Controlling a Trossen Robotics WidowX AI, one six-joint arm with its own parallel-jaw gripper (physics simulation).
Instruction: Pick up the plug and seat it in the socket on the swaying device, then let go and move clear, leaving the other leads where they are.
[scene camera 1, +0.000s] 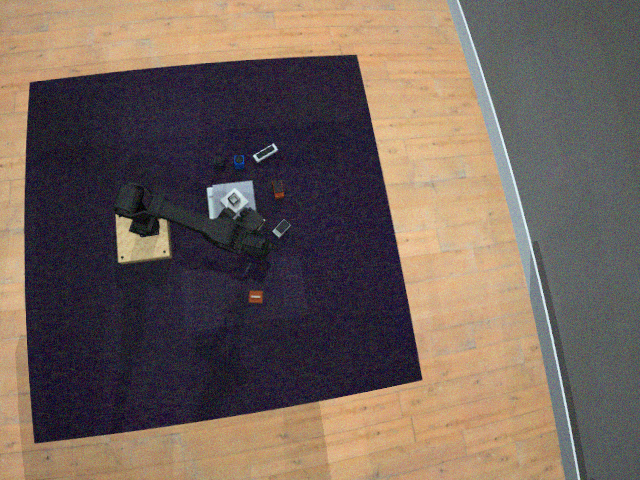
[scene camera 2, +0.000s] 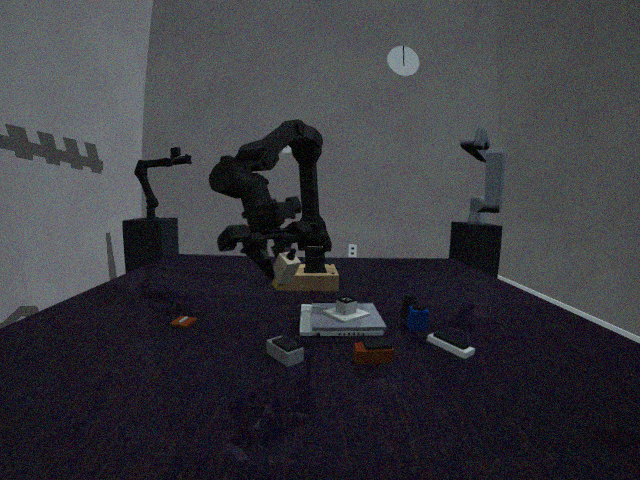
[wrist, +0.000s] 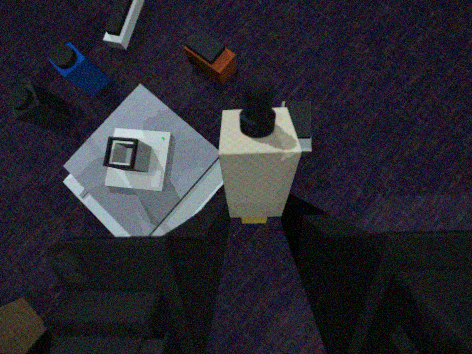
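My gripper (wrist: 254, 198) is shut on a cream plug (scene camera 2: 285, 270) (wrist: 259, 175), a block with a black cord stub on one end and a yellow tip at the other. In scene camera 2 the plug hangs tilted above table height, in front of the arm's base. In scene camera 1 the arm hides the fingers and plug. The device (scene camera 1: 245, 186) (scene camera 2: 373, 312) (wrist: 145, 110) is a grey plate over a white base. Its square, black-rimmed socket (scene camera 1: 234, 198) (scene camera 2: 346, 306) (wrist: 143, 156) stands on a white pad. In the wrist view the plug is right of the socket, apart from it.
Near the device stand a black lead block (wrist: 42, 107), a blue one (scene camera 1: 238, 161) (scene camera 2: 418, 318), a white one (scene camera 1: 265, 152) (scene camera 2: 451, 345), an orange one (scene camera 1: 278, 189) (scene camera 2: 373, 353) and a grey one (scene camera 1: 281, 228) (scene camera 2: 284, 351). A flat orange block (scene camera 1: 255, 296) (scene camera 2: 184, 321) lies apart.
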